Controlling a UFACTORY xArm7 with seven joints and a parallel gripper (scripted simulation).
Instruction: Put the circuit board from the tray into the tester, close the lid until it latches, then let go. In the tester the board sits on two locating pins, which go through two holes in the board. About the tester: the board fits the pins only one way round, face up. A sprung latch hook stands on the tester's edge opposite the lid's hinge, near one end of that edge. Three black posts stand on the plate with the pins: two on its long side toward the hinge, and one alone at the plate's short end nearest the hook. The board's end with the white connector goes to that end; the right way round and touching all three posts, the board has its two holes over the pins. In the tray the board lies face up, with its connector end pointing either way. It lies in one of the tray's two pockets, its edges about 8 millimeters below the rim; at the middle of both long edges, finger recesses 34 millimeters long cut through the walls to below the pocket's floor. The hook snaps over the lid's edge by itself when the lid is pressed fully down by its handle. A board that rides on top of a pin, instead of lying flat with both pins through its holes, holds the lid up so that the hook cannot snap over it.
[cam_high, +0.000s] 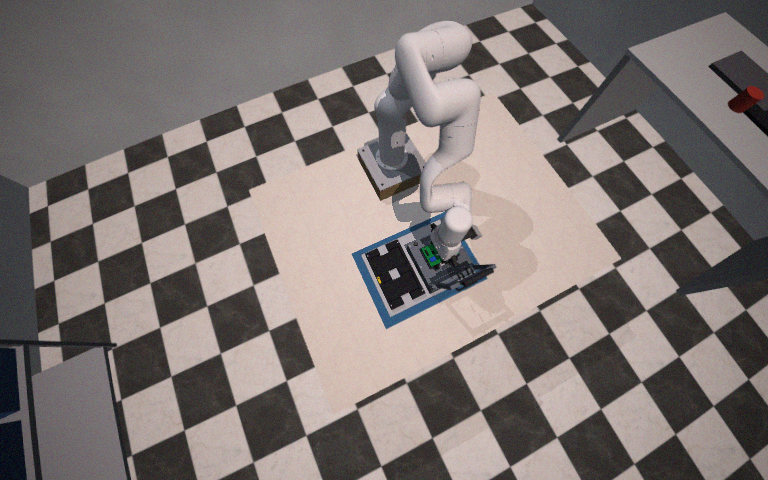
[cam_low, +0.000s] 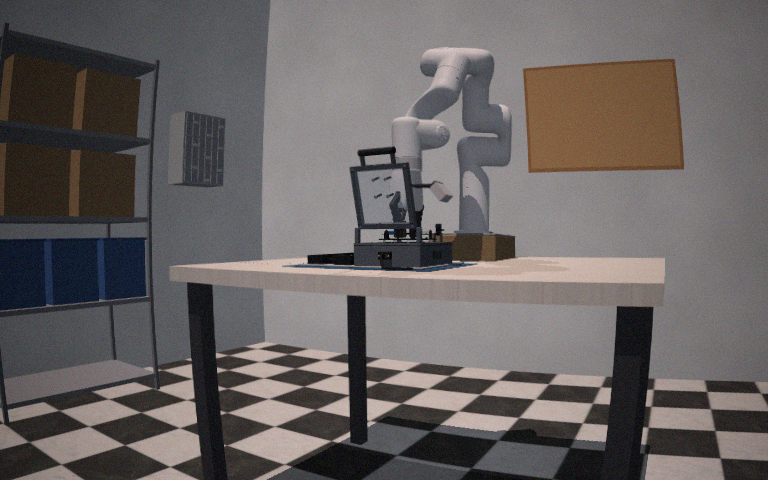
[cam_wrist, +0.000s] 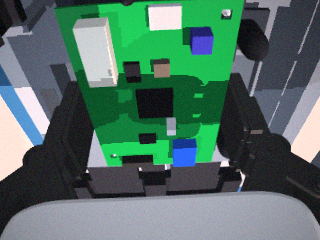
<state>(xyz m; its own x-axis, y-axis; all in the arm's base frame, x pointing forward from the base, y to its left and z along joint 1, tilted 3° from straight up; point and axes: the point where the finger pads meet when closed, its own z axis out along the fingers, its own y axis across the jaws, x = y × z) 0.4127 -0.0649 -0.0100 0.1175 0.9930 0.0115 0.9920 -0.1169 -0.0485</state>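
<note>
Right now my hand is right at the green circuit board. Also, from my hand: tester lid (120 mm ahead, 10 mm to the right, 100 mm above); then latch hook (50 mm behind, 60 mm to the left).
</note>
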